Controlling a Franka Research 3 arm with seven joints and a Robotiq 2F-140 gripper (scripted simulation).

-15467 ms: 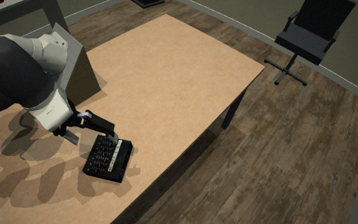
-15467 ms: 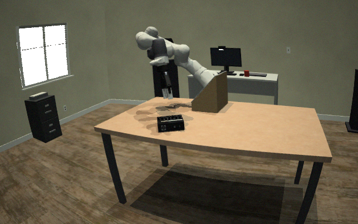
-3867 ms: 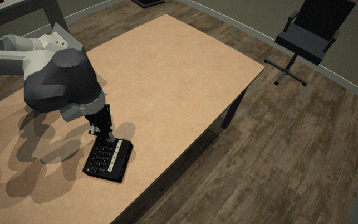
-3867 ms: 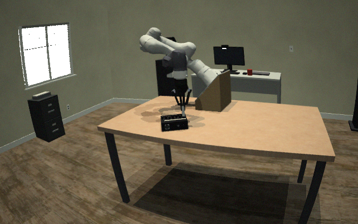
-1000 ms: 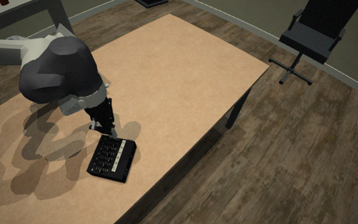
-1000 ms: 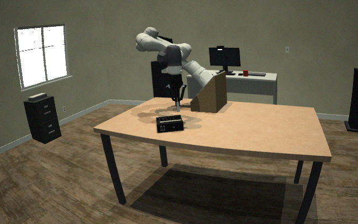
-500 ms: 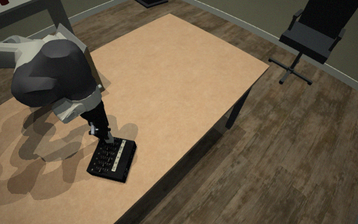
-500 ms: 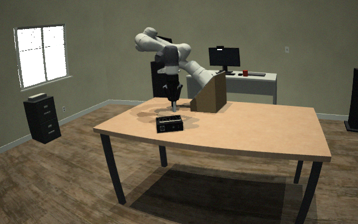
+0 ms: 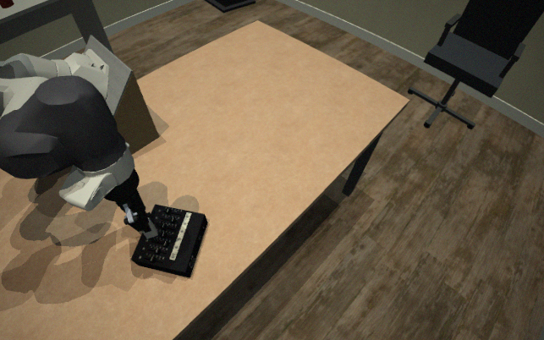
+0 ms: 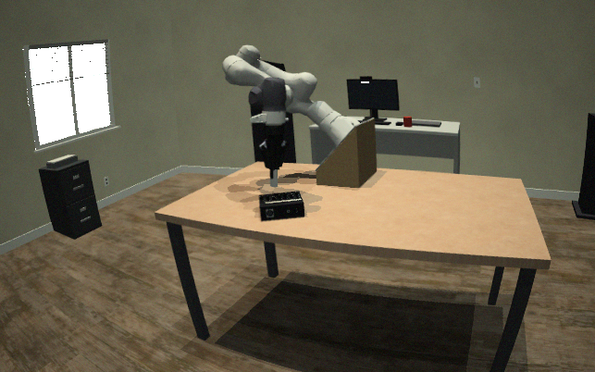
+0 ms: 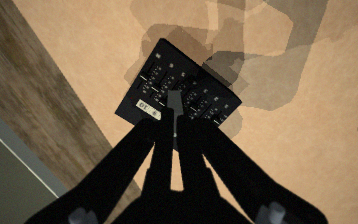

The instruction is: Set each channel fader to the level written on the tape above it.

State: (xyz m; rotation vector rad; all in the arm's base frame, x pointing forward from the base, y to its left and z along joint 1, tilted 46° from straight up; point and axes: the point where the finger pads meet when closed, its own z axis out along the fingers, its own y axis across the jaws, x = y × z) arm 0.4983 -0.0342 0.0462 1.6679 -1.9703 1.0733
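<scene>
My hand is 70 mm above the master fader, 40 mm short of it and 30 mm to the left of it.
</scene>
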